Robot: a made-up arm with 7 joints.
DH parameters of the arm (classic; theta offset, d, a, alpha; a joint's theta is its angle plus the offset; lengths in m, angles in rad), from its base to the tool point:
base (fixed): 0 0 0 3.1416
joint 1: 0 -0.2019 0 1.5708
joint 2: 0 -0.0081 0 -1.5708
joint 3: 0 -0.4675 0 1.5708
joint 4: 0 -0.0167 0 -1.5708
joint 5: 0 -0.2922 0 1.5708
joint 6: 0 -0.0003 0 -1.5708
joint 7: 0 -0.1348 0 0
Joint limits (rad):
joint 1: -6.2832..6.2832
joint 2: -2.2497..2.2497
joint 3: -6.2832..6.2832
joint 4: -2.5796..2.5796
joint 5: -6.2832..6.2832
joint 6: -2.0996..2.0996
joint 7: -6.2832..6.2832
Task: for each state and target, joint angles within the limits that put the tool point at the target. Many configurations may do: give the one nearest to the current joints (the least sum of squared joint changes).
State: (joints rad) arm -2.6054 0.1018 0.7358 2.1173 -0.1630 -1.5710 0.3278
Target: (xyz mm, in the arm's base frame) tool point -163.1 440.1 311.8
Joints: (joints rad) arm -2.4310 0.7057 0.6300 2.3080 -0.1358 -1.3712 0.3278
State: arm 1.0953 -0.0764 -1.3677 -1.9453 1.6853 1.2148 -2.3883
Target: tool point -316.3 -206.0 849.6
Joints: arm 1.2218 0.0779 -1.3636 -1.0973 1.4872 0.7470 -2.3883
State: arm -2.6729 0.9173 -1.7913 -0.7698 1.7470 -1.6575 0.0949
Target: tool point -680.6 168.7 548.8
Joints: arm -3.0959 1.2109 -1.7943 -0.4832 1.9026 -1.4070 0.0949
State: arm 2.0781 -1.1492 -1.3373 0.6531 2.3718 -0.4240 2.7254
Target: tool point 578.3 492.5 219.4
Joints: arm 1.9690 -1.5137 -1.5283 0.8956 2.3691 -0.5925 2.7254
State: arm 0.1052 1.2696 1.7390 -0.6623 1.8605 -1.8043 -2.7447
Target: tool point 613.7 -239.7 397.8
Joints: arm 0.4977 1.1004 1.7888 -0.6522 1.8482 -2.0364 -2.7447
